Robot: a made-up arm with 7 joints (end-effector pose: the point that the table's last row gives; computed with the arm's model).
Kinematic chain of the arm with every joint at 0, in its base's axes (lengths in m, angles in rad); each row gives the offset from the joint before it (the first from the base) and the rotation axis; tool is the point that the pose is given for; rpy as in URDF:
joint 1: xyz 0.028 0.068 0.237 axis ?
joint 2: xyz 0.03 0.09 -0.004 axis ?
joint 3: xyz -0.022 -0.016 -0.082 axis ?
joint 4: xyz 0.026 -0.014 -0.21 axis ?
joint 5: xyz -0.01 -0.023 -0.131 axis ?
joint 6: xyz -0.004 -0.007 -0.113 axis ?
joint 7: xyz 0.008 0 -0.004 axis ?
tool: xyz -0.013 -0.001 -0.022 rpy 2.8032 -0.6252 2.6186
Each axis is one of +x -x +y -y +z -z.
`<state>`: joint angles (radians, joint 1 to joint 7).
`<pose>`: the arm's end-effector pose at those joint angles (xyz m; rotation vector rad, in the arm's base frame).
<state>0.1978 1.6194 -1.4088 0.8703 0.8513 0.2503 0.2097</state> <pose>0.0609 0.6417 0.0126 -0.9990 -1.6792 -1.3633</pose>
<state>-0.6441 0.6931 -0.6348 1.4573 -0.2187 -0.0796 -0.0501</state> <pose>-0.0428 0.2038 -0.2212 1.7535 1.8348 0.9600</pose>
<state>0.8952 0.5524 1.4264 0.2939 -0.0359 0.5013 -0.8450</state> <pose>0.4014 0.4912 -0.0033 1.4578 -2.1174 -0.2971</pose>
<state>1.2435 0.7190 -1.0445 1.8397 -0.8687 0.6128 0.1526</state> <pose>0.4281 0.1164 0.2376 0.4031 0.1609 2.2264</pose>
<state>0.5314 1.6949 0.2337 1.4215 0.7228 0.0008 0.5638</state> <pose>0.2720 0.4914 0.4179 0.4687 1.0332 1.6981</pose>
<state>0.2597 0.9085 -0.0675 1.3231 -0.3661 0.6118 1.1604</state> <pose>0.3640 0.4067 0.0022 -1.6600 -2.3137 -1.3116</pose>
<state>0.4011 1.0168 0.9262 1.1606 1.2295 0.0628 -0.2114</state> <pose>0.2486 0.5952 0.2496 -1.3587 1.3003 0.5342</pose>
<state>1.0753 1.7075 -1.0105 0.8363 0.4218 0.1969 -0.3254</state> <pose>0.2013 0.6709 0.2373 0.3129 -1.3350 -2.6702</pose>
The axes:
joint 1: -y
joint 2: +x
joint 3: +z
joint 4: -y
joint 5: +z
joint 6: +y
joint 7: -x

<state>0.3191 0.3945 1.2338 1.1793 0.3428 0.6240 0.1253</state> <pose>0.2627 0.5114 -0.0115 -1.2768 2.3550 0.6084</pose>
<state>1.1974 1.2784 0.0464 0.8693 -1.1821 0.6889 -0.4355</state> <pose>0.2581 0.6049 0.3847 0.9144 -0.2215 -2.2816</pose>
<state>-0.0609 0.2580 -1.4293 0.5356 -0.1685 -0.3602 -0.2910</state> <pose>-0.0145 0.1239 -0.3214 1.9375 1.4126 0.8247</pose>
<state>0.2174 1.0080 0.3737 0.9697 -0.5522 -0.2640 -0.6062</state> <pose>0.3109 0.5625 0.0856 -0.2530 0.7067 2.6292</pose>
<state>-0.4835 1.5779 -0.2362 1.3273 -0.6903 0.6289 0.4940</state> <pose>0.2045 0.5505 0.0128 -1.5998 -0.4231 -1.7745</pose>
